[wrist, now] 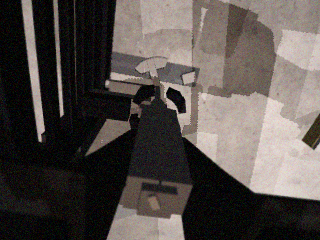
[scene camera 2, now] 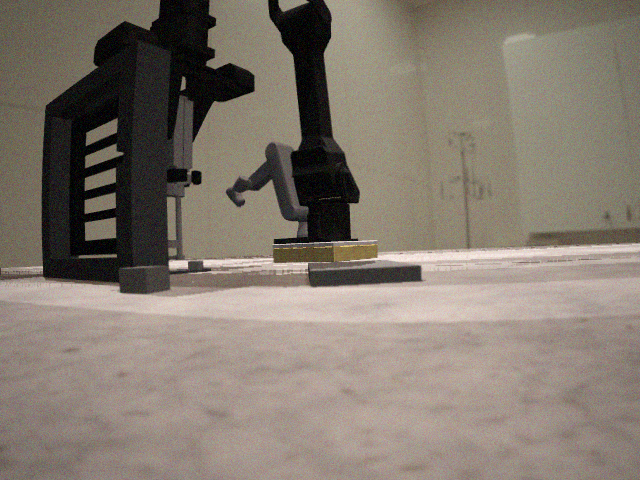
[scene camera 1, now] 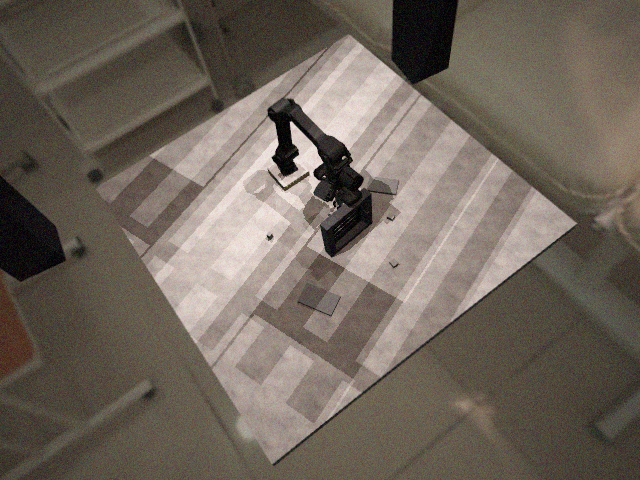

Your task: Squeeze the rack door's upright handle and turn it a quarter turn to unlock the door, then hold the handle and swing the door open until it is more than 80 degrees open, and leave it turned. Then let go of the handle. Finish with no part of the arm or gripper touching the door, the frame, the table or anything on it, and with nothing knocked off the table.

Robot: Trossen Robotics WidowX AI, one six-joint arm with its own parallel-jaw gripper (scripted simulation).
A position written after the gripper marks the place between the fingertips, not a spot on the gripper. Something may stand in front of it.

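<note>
You've got the gripper at (scene camera 2: 178, 141), and it's visible at (wrist: 156, 139) and at (scene camera 1: 339, 197) too. There's also a slatted door (wrist: 93, 32), plus a flat grey slab (scene camera 1: 312, 296).
</note>
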